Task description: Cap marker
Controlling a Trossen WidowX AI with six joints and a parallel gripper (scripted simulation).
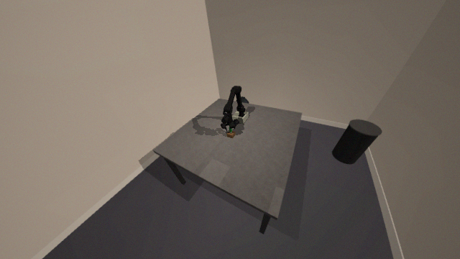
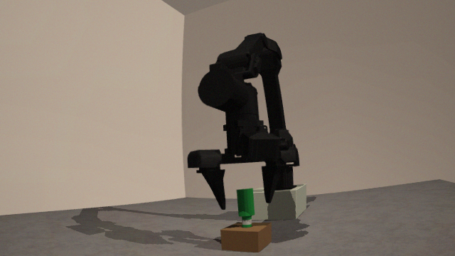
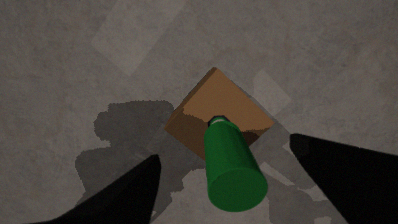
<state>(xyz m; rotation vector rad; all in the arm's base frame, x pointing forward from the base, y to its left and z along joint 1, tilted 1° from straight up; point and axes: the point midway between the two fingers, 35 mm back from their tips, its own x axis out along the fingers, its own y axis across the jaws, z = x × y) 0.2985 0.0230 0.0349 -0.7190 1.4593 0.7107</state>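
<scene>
Now: the green cap 1 cm above my gripper tip. The rest, counted from my gripper tip: brown holder block (6 cm below).
</scene>
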